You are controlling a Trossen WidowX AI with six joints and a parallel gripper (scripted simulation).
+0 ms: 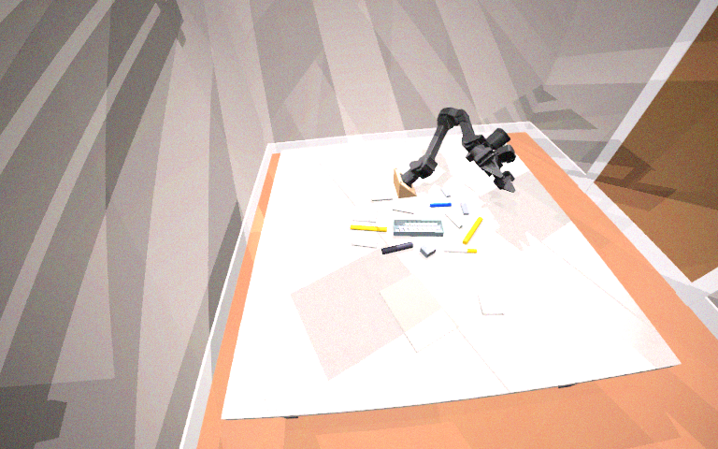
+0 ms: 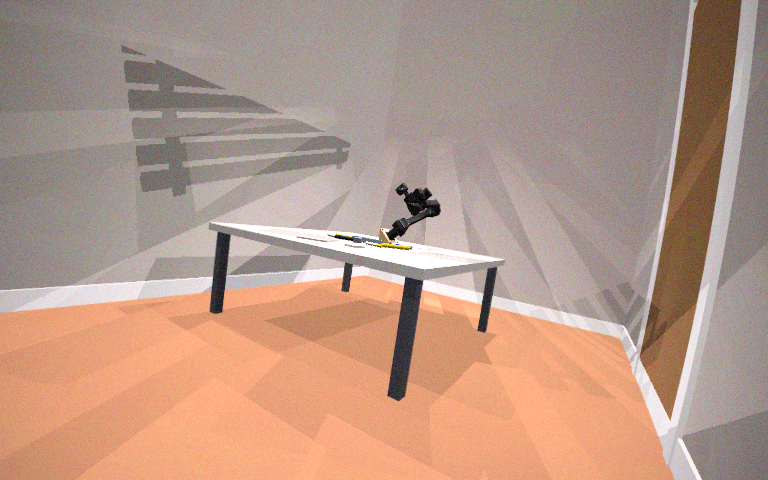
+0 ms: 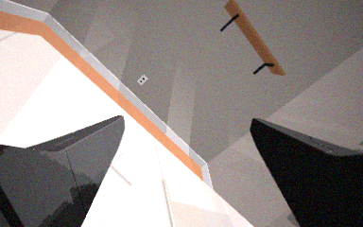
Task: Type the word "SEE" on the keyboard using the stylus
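My gripper tip is now 210 mm past the stylus, 140 mm to the left of it and 270 mm above it. Also, from my gripper tip: grey block: 30 mm ahead, 230 mm to the right, 270 mm below; dark marker: 340 mm to the right, 270 mm below; paper sheet: 240 mm ahead, 320 mm to the right, 280 mm below.
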